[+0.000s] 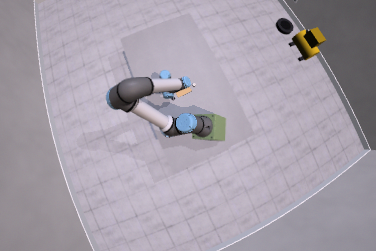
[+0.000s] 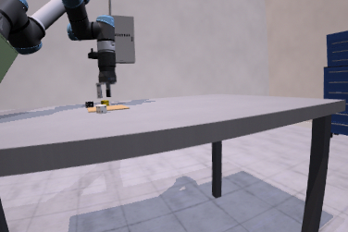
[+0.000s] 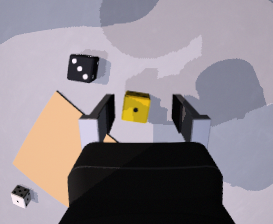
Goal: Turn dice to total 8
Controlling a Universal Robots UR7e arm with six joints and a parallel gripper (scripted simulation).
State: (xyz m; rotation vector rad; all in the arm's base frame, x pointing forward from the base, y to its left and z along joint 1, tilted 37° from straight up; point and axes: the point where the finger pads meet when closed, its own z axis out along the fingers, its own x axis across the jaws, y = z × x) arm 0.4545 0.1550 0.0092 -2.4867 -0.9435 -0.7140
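The yellow die is 4 cm below my hand and 1 cm to the right of it. From my hand the other things lie so: mat: 13 cm to the right, 5 cm below; then white die: 24 cm to the right, 4 cm below, 2 cm behind.
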